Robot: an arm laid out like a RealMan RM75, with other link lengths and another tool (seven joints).
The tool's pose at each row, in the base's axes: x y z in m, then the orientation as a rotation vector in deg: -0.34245, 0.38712, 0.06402, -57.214, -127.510, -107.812; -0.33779, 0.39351, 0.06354, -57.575, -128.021, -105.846; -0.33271, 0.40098, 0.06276, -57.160, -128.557, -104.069; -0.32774, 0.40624, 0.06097, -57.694, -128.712, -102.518; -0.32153, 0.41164, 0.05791, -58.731, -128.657, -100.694; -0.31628, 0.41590, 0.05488, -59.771, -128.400, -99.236; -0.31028, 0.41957, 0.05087, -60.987, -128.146, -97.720; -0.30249, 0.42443, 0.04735, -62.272, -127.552, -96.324; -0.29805, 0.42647, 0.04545, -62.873, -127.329, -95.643
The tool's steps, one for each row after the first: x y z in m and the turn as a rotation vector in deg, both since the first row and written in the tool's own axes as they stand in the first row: -0.00113, 0.00222, 0.00752, 1.344, -0.070, 0.522; -0.00226, 0.00445, 0.01624, 2.668, 0.277, 0.732; -0.00470, 0.00565, 0.02318, 3.661, 0.172, 1.358; -0.00861, 0.00639, 0.03100, 4.740, -0.102, 2.355; -0.01225, 0.00662, 0.03745, 5.541, -0.359, 3.343; -0.01716, 0.00636, 0.04388, 6.356, -0.738, 4.392; -0.02276, 0.00748, 0.05189, 7.026, -1.022, 5.637; -0.02621, 0.00817, 0.05577, 7.366, -1.186, 6.190
